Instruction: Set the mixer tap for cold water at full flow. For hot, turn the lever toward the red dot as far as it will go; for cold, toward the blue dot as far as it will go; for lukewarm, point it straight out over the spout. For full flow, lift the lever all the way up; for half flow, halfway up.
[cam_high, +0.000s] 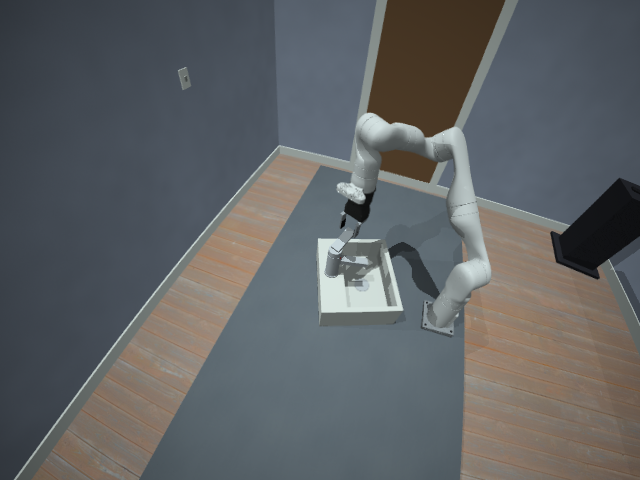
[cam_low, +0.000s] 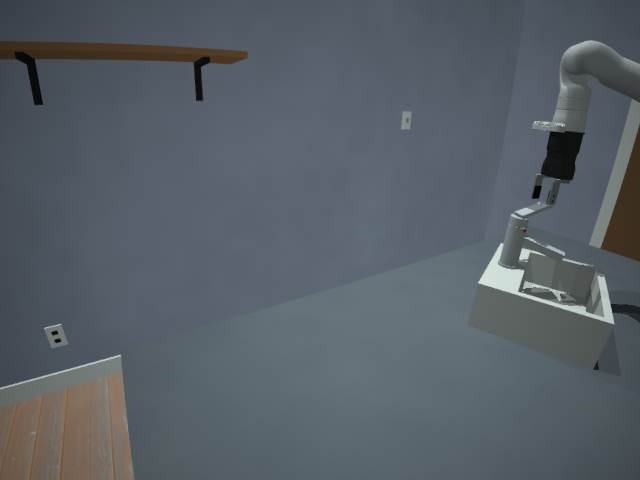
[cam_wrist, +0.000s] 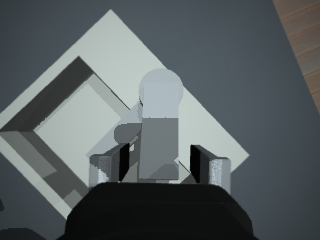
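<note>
The flat lever is 1 cm ahead of my hand, 2 cm to the left of it and 4 cm below it. Round my hand: white basin (9 cm behind, 28 cm below); then grey mixer tap (4 cm to the left, 9 cm below).
</note>
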